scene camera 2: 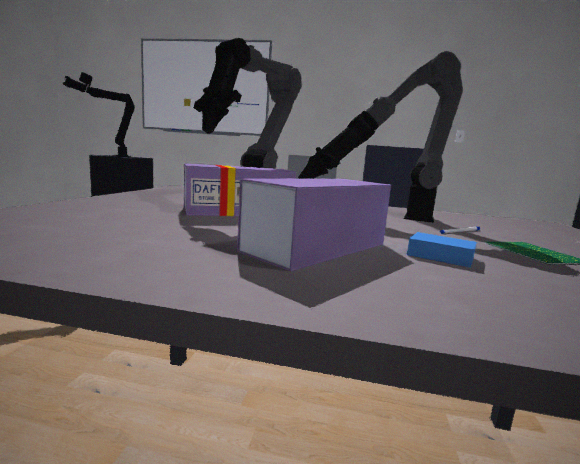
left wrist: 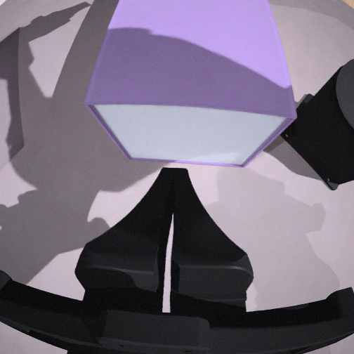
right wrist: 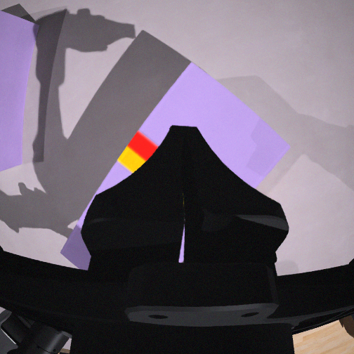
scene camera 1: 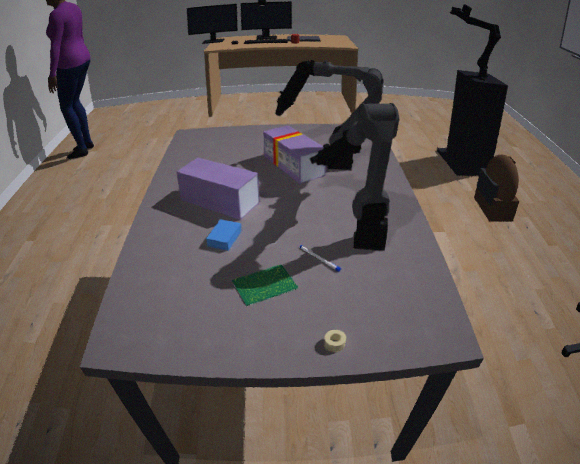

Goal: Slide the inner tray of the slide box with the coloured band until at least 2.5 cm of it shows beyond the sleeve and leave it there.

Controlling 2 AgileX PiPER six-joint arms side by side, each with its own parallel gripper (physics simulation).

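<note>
The slide box with the red and yellow band lies lengthwise on the table. Its pale tray end looks about flush with the sleeve. My left gripper is shut and empty, fingertips pointing down and forward close in front of that pale end; whether they touch it I cannot tell. My right gripper is shut and empty, high above the box. The box's far end is partly hidden by the fingers in the right wrist view.
A larger plain purple box stands beside the banded one. A blue block, green cloth, pen and tape roll lie on the table. The right arm's base stands close beside the banded box.
</note>
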